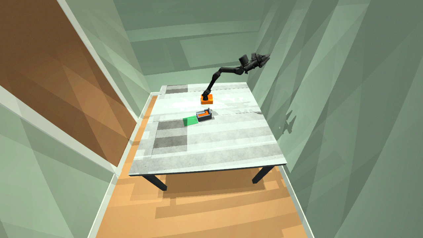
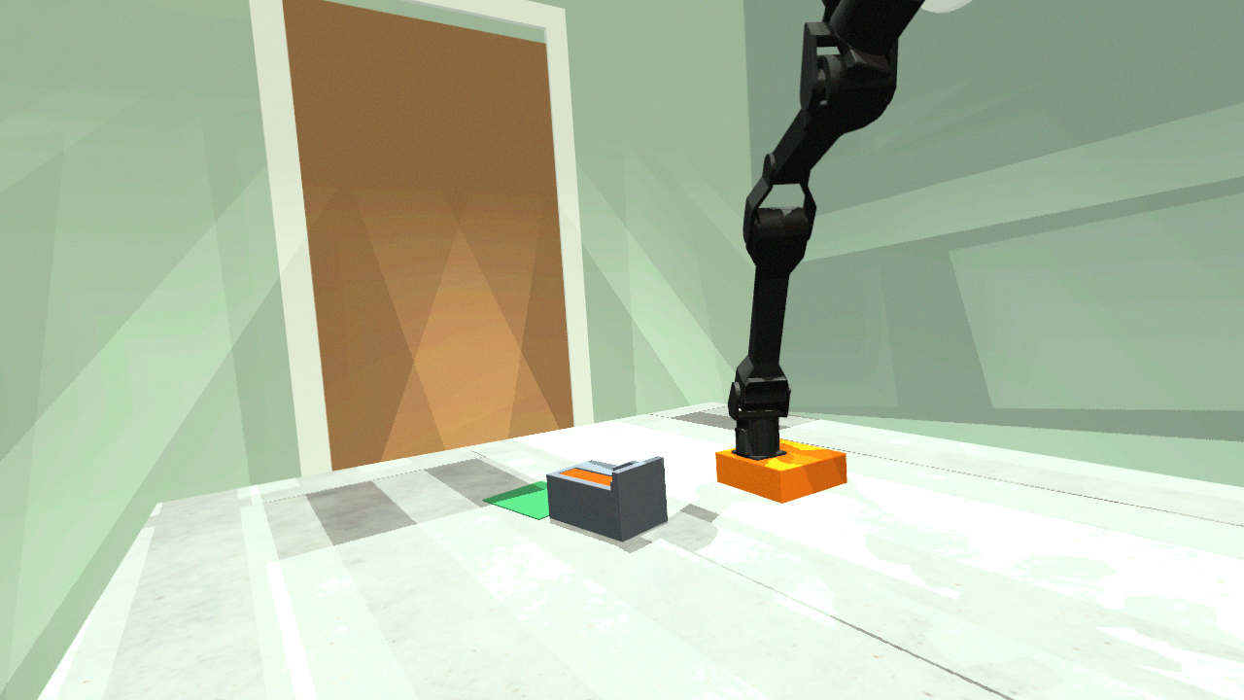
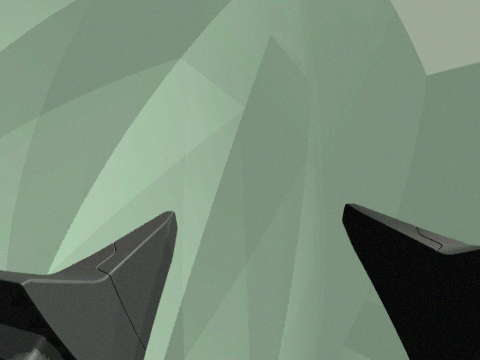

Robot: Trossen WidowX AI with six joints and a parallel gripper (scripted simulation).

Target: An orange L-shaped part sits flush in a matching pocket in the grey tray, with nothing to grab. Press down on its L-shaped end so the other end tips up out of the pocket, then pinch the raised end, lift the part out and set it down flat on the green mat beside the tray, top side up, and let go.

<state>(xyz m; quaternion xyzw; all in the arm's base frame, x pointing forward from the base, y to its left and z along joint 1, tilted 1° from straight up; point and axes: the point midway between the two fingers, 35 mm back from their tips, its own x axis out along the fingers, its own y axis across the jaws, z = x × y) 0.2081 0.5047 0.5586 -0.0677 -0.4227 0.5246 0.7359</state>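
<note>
The orange L-shaped part is 580 mm below my gripper tip, 540 mm to the right of it and 70 mm ahead of it. Round my gripper tip: green mat: 700 mm to the right, 640 mm below, 110 mm ahead.
</note>
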